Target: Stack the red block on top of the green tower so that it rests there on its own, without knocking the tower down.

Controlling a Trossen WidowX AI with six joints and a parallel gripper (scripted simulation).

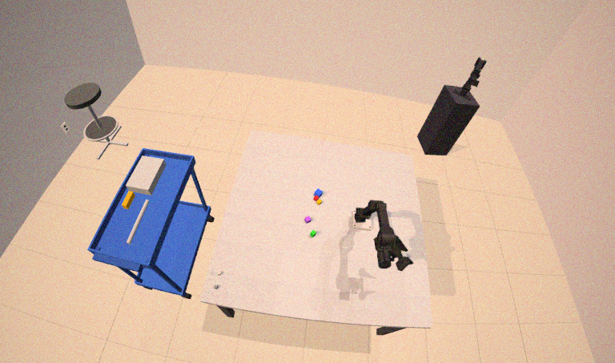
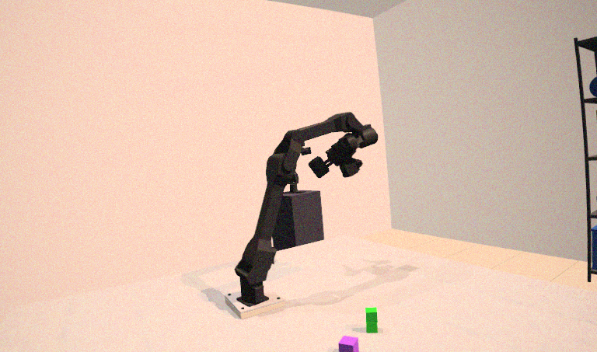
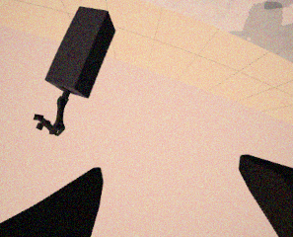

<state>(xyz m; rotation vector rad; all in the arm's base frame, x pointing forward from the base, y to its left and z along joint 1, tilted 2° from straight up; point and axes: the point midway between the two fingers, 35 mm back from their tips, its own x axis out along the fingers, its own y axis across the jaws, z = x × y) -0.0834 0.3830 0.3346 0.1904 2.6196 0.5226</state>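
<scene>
Right now the red block is 550 mm to the right of my gripper tip, 370 mm ahead of it and 330 mm below it. From my gripper tip the other things lie so: yellow cube 520 mm to the right, 350 mm ahead, 330 mm below; blue cube 580 mm to the right, 350 mm ahead, 320 mm below; purple cube 440 mm ahead, 390 mm to the right, 330 mm below.
</scene>
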